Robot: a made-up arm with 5 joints.
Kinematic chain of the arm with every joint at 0, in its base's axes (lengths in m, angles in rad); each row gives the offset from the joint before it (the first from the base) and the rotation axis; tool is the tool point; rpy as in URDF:
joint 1: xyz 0 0 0.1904 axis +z
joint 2: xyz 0 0 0 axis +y
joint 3: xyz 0.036 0 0.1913 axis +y
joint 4: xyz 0.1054 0 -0.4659 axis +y
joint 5: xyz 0.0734 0 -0.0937 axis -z
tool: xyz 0 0 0 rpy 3.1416 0 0
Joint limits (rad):
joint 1: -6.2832..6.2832
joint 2: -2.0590..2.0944
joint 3: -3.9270..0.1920
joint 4: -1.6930..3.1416
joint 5: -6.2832..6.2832
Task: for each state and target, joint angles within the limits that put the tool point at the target. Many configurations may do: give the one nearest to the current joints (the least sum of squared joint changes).
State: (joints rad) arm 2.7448 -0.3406 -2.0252 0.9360 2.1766
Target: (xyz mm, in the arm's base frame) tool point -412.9 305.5 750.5
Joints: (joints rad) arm 2.5046 0.0918 -2.1809 0.7445 2.1766
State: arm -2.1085 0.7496 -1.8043 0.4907 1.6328
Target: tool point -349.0 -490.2 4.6
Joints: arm -2.1895 0.4571 -1.2456 0.7132 1.6328
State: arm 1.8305 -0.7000 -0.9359 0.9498 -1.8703
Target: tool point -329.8 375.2 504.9
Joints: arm 2.2919 -0.5717 -1.0896 0.8641 -1.8703
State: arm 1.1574 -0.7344 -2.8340 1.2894 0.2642
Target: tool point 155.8 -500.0 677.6
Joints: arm 1.8729 -0.9433 -3.0438 1.7523 0.2642
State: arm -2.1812 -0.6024 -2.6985 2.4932 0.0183
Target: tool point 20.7 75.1 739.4
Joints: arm -1.8398 -0.7657 -2.2592 2.9615 0.0183
